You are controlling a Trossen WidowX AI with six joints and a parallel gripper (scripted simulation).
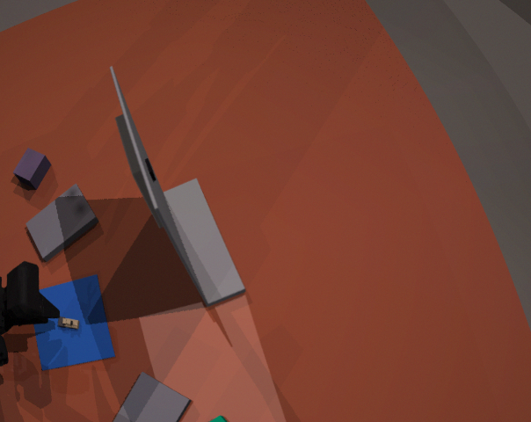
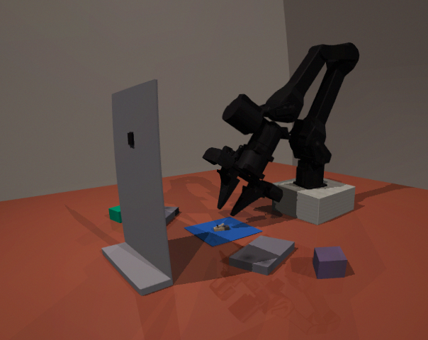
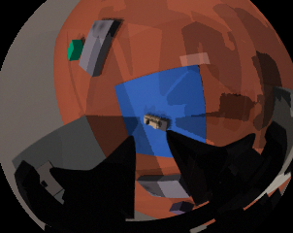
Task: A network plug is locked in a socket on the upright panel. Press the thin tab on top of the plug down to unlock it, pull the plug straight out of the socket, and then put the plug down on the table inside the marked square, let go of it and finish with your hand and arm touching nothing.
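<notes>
Right now the network plug is 3 cm below my gripper tip and 1 cm ahead of it. Also, from my gripper tip: grey upright panel 19 cm ahead, 10 cm to the left, 9 cm above; then blue marked square 4 cm below, 1 cm ahead; then purple cube 25 cm to the left, 6 cm behind, 2 cm below.
</notes>
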